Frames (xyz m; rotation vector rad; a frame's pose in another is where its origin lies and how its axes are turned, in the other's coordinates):
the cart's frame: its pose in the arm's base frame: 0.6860 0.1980 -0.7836 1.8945 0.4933 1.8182
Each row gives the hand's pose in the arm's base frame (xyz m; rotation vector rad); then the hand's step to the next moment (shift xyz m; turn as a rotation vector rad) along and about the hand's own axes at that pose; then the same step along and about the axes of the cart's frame.
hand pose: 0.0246 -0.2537 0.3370 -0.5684 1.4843 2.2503
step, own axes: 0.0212 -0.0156 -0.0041 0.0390 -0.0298 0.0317
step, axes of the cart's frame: -0.0188 -0.0165 -0.0092 -0.0035 -0.0530 -0.0243
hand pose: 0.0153 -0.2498 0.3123 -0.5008 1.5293 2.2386
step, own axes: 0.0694 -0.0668 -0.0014 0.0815 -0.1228 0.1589
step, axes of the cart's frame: -0.0587 -0.0713 -0.0274 0.0398 -0.2099 -0.0364
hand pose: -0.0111 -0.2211 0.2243 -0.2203 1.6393 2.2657
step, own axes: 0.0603 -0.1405 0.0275 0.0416 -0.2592 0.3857
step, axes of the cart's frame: -0.0703 -0.1383 -0.0085 0.1526 -0.4386 0.0449
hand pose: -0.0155 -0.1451 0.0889 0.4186 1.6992 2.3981
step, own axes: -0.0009 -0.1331 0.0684 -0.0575 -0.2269 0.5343
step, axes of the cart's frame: -0.0267 -0.1467 0.0130 0.2653 -0.4879 0.1783
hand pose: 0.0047 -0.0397 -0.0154 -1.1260 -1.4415 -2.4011
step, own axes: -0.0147 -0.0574 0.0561 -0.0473 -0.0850 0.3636
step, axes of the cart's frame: 0.0117 -0.0803 0.0089 0.1974 -0.2770 0.1611
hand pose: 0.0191 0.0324 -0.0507 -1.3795 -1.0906 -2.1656
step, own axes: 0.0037 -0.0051 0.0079 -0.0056 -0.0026 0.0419
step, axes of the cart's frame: 0.0078 -0.0063 -0.0010 0.0228 -0.0268 0.0236
